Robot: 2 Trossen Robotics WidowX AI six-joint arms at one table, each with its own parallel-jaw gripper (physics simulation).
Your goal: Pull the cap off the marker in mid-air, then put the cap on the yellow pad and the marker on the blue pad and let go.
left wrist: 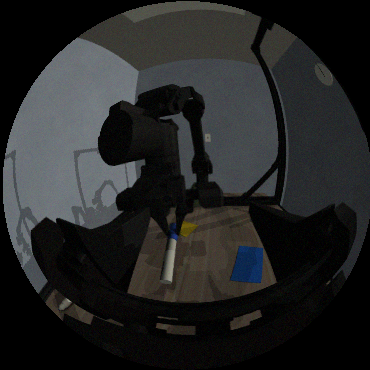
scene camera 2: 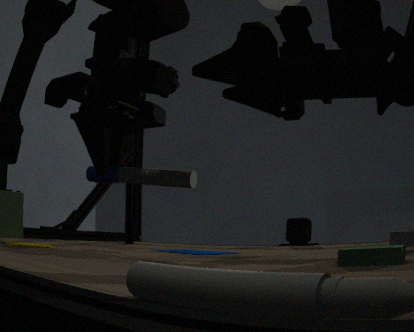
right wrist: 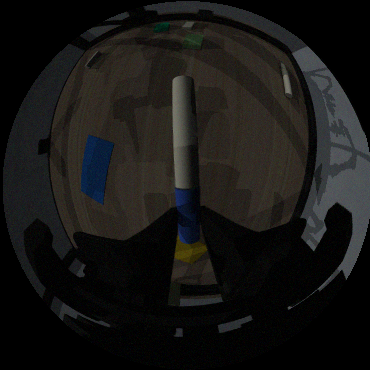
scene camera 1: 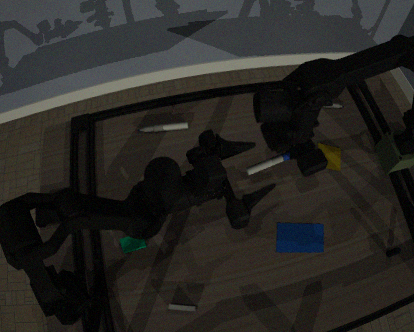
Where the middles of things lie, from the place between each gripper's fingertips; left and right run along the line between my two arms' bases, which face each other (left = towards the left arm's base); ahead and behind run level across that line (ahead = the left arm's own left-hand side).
My right hand is right at the blue cap (right wrist: 187,201). From my right hand the other things lie so: blue pad (scene camera 1: 291,237) (180 mm behind, 90 mm below, 40 mm to the left); then light green block (scene camera 2: 371,255) (300 mm to the left, 90 mm below, 40 mm ahead).
Now: left hand 110 mm to the left of the blue cap, 110 mm above it and 40 mm short of it. The rest, counted from my left hand: blue pad (210 mm below, 140 mm behind, 70 mm to the right); light green block (200 mm below, 190 mm to the left, 80 mm ahead).
